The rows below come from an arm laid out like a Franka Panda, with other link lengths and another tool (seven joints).
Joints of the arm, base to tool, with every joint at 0 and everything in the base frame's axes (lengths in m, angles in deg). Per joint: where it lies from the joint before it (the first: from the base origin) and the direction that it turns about. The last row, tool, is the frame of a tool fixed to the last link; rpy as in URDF.
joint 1: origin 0 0 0.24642 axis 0 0 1
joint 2: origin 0 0 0 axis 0 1 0
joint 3: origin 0 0 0.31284 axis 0 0 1
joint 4: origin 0.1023 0 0 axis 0 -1 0
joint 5: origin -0.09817 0 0.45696 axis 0 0 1
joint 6: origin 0 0 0 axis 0 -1 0
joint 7: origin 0.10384 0 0 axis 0 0 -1
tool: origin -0.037 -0.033 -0.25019 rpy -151.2 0 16.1
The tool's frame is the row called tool.
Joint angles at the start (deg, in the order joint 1, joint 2, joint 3, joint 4, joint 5, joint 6, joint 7): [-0.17, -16.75, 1.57, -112.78, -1.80, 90.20, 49.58]
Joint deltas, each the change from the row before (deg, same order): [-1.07, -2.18, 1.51, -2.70, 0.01, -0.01, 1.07]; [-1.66, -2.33, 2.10, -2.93, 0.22, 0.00, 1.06]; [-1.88, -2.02, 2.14, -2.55, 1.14, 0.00, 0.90]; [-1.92, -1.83, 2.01, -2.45, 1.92, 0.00, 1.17]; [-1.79, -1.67, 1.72, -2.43, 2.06, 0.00, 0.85]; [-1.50, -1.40, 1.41, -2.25, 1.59, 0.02, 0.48]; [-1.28, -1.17, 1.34, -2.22, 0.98, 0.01, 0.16]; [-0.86, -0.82, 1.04, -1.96, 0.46, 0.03, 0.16]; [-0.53, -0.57, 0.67, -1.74, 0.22, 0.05, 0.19]
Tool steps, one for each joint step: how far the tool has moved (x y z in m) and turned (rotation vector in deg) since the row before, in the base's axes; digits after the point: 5 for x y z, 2 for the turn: [-0.01441, 0.00462, -0.00465, -0.66, 0.49, -0.73]; [-0.01553, 0.00515, -0.00618, -0.80, 0.57, -0.84]; [-0.01352, 0.00714, -0.00641, -0.01, 0.56, -1.05]; [-0.01263, 0.00895, -0.00780, 0.66, 0.69, -1.66]; [-0.01208, 0.00759, -0.00917, 0.87, 0.87, -1.59]; [-0.01078, 0.00480, -0.00978, 0.57, 0.94, -1.21]; [-0.01059, 0.00258, -0.01142, 0.05, 1.16, -0.69]; [-0.00929, 0.00109, -0.01156, -0.28, 1.21, -0.45]; [-0.00822, -0.00012, -0.01103, -0.31, 1.18, -0.42]
